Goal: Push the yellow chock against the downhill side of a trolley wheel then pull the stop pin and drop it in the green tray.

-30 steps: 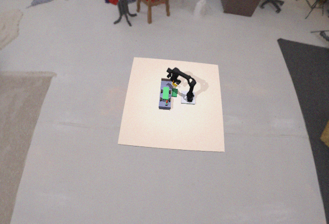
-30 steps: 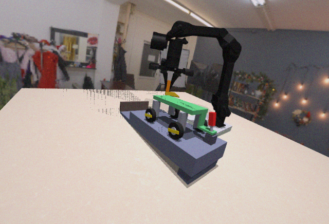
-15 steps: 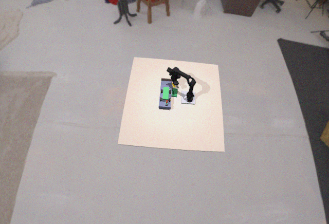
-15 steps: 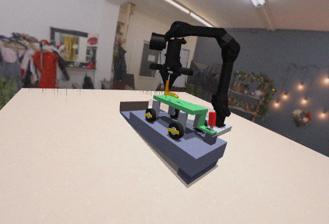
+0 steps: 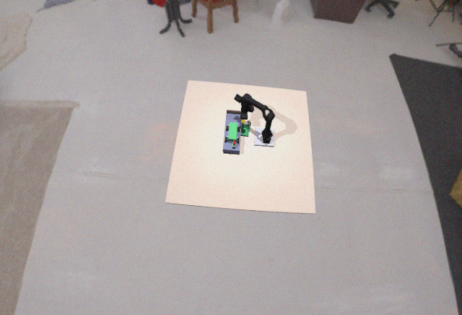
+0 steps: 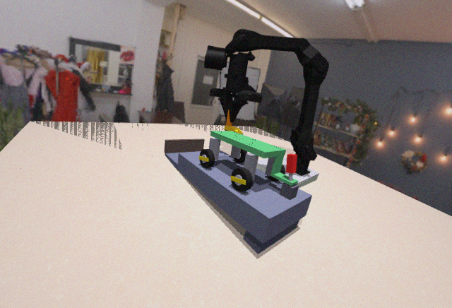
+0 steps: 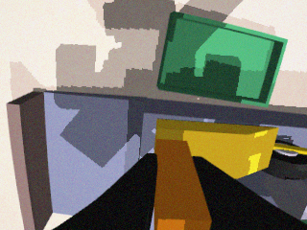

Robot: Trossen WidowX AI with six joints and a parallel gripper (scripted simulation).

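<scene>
Now: gripper tip 29 cm to the right of the red-headed stop pin, 4 cm short of it and 2 cm above it. From my gripper tip the other things lie so: green tray 16 cm below, 7 cm to the left, 4 cm behind; then dark end block 12 cm below, 10 cm to the right, 9 cm ahead; then yellow chock 2 cm to the left, 1 cm below.
</scene>
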